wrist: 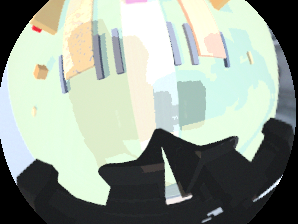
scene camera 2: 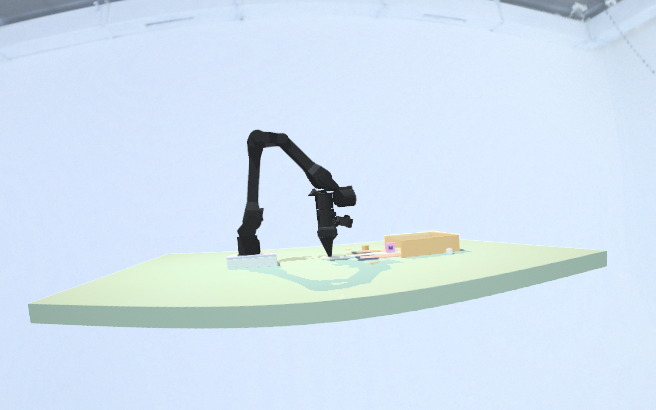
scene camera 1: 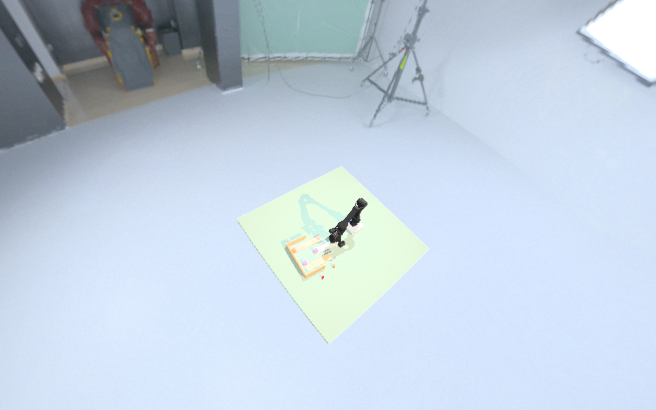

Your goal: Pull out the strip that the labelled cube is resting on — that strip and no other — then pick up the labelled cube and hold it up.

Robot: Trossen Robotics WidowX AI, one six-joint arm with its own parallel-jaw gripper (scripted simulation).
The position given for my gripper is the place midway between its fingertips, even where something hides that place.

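Note:
Scene camera 2 shows an orange tray (scene camera 2: 413,243) together with my gripper (scene camera 2: 330,256). In the wrist view, my gripper (wrist: 158,131) is visible again.

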